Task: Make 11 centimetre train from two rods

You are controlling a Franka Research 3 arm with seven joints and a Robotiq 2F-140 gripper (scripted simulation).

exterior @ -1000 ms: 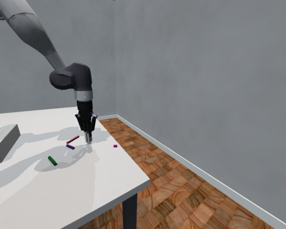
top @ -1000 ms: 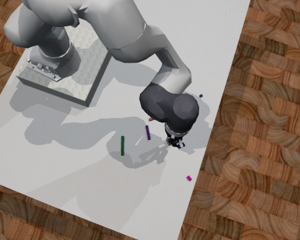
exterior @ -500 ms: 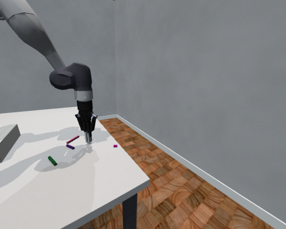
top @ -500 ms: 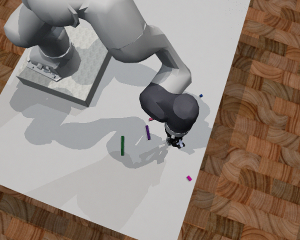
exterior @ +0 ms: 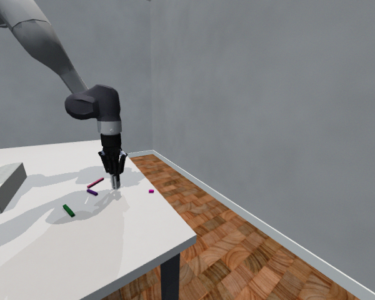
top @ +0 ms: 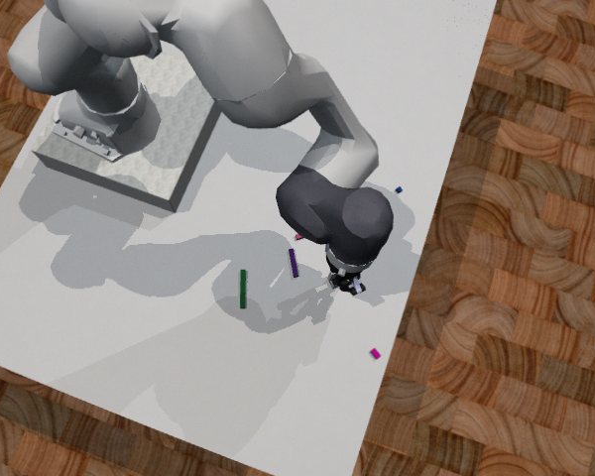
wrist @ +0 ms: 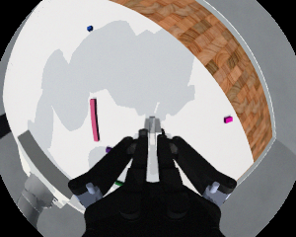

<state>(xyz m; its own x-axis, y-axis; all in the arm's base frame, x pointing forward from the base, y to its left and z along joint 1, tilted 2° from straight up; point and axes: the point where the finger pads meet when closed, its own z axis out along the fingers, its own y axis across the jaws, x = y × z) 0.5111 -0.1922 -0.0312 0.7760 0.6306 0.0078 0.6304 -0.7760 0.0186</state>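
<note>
The grey rod is 30 mm below my hand. Round my hand: magenta rod (110 mm ahead, 120 mm to the right, 30 mm below); pink rod (70 mm behind, 100 mm to the left, 30 mm below); purple rod (90 mm behind, 10 mm to the left, 30 mm below).
</note>
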